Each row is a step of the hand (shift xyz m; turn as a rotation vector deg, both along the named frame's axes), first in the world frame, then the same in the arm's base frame.
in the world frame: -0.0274 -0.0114 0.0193 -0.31 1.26 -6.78
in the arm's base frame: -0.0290 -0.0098 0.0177 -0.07 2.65 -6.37
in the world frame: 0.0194 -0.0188 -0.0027 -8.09 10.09 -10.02
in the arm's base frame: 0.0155 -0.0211 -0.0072 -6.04 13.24 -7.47
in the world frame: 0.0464 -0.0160 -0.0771 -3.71 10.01 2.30
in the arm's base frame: 0.0425 -0.0082 -0.0805 -1.74 9.84 4.40
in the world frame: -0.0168 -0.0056 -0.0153 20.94 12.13 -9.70
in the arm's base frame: -0.0176 0.0009 -0.0154 22.85 9.76 -7.89
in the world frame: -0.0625 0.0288 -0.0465 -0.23 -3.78 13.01
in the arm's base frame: -0.0559 0.0488 -0.0373 -0.93 -6.25 11.99
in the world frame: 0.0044 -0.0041 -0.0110 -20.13 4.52 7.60
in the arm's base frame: 0.0035 -0.0025 -0.0118 -18.90 6.53 9.14
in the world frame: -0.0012 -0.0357 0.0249 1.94 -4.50 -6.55
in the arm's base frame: -0.0079 -0.0392 0.0173 1.05 -3.35 -7.39
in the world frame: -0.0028 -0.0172 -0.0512 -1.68 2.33 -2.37
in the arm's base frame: -0.0061 -0.0056 -0.0535 -1.21 3.04 -1.79
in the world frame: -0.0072 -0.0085 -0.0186 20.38 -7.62 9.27
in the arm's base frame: -0.0087 -0.0030 -0.0196 18.57 -13.00 6.74
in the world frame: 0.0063 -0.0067 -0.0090 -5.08 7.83 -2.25
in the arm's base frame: 0.0049 -0.0058 -0.0104 -3.50 8.93 -0.43
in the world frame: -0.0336 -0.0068 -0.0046 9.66 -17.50 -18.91
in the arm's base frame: -0.0343 0.0006 -0.0045 6.15 -14.75 -22.40
